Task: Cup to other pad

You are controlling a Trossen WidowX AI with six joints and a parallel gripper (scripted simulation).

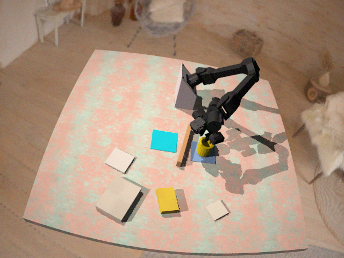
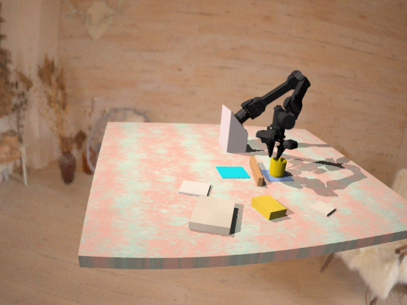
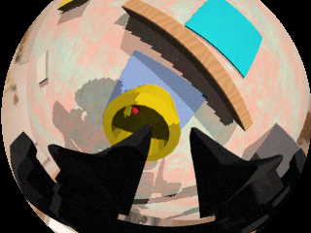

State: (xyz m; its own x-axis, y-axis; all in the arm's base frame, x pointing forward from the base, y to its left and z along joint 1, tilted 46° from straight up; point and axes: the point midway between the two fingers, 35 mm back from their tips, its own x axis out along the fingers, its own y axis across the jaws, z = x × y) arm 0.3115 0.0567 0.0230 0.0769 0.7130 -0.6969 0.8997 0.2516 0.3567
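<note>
My gripper tip is 2 cm short of the yellow cup, 1 cm to the right of it and 3 cm above it. Also, from my gripper tip: cyan pad (3 cm behind, 17 cm to the right, 8 cm below); then red marble (4 cm ahead, 2 cm to the left, 5 cm below); then wooden bar (8 cm to the right, 6 cm below).
</note>
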